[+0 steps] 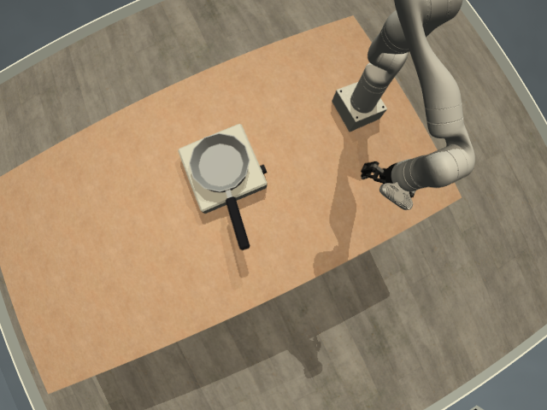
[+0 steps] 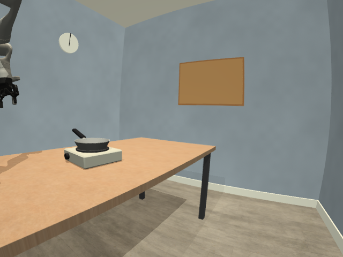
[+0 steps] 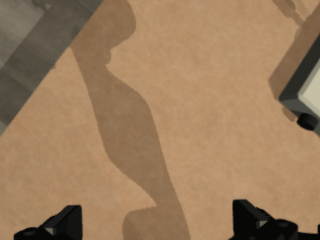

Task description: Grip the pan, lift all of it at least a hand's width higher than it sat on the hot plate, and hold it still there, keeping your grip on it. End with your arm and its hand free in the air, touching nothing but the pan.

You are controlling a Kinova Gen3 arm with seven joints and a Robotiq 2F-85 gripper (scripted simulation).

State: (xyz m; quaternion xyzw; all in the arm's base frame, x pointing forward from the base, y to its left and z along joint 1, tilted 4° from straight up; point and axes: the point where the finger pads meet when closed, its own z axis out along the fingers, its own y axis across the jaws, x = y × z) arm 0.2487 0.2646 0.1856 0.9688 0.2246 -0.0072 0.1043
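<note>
Right now the grey pan is 320 mm ahead of my hand, 300 mm to the right of it and 200 mm below it. From my hand the other things lie so: hot plate (280 mm ahead, 360 mm to the right, 270 mm below).
</note>
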